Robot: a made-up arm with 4 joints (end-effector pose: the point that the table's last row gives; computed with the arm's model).
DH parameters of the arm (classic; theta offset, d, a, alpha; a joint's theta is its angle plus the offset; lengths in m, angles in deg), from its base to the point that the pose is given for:
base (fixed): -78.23 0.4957 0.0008 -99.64
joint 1: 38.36 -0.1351 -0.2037 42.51
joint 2: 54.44 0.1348 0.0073 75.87
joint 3: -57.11 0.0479 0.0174 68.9
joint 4: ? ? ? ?
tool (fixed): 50.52 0.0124 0 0
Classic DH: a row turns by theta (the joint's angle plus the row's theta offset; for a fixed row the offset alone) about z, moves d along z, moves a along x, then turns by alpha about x.
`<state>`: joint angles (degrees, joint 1 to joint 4).
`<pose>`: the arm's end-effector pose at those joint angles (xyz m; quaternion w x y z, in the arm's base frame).
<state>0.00 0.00 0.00 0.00</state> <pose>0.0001 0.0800 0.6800 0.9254 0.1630 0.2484 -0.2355</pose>
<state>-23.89 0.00 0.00 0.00</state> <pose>-0.0216 0.1449 0.6328 0.9564 -0.0242 0.1631 -0.2411</pose>
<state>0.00 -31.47 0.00 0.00</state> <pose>-0.0072 0.0698 0.6898 0.8878 -0.0536 0.2262 -0.3971</pose>
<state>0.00 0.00 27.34 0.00</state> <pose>0.0025 0.0800 0.6903 0.9578 0.2141 0.0226 -0.1903</pose>
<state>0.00 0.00 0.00 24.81</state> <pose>-0.0071 0.0862 0.6734 0.9760 -0.0054 0.1490 -0.1587</pose>
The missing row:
joint 4: 68.98 -0.0342 -0.0241 -74.52
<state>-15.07 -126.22 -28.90 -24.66</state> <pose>-0.0442 0.1415 0.7077 0.2388 -0.3607 -0.1080 -0.8951</pose>
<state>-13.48 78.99 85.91 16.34</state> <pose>-0.0125 0.1355 0.6701 0.5657 0.6932 -0.4429 -0.0573</pose>
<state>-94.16 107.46 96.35 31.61</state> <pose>-0.0713 0.1875 0.3878 0.7514 0.4256 -0.4348 0.2554</pose>
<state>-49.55 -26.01 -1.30 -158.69</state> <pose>-0.0599 0.1378 0.5916 0.3297 0.7849 0.1416 -0.5052</pose>
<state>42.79 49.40 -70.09 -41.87</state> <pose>0.0300 -0.0258 0.6767 0.2810 0.4022 0.8589 0.1471</pose>
